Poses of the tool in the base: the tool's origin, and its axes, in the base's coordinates. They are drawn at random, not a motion.
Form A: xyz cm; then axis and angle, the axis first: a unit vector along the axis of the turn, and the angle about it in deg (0 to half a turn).
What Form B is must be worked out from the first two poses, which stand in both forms.
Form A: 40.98 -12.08 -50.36 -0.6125 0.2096 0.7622 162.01
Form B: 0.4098 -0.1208 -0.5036 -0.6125 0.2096 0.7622 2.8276
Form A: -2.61 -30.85 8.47 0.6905 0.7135 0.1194 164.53
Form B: -0.0261 -0.3085 0.0847 0.6905 0.7135 0.1194 2.8716
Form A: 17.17 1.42 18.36 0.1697 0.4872 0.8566 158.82
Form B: 0.1717 0.0142 0.1836 0.1697 0.4872 0.8566 2.7719
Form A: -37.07 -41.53 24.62 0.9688 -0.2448 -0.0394 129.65
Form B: -0.3707 -0.4153 0.2462 0.9688 -0.2448 -0.0394 2.2628
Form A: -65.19 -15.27 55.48 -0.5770 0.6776 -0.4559 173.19
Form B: -0.6519 -0.1527 0.5548 -0.5770 0.6776 -0.4559 3.0227
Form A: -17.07 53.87 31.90 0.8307 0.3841 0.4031 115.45
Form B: -0.1707 0.5387 0.3190 0.8307 0.3841 0.4031 2.0150
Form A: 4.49 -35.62 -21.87 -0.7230 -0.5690 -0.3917 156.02
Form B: 0.0449 -0.3562 -0.2187 -0.7230 -0.5690 -0.3917 2.7231
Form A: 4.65 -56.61 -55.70 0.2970 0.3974 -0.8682 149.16
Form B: 0.0465 -0.5661 -0.5570 0.2970 0.3974 -0.8682 2.6033
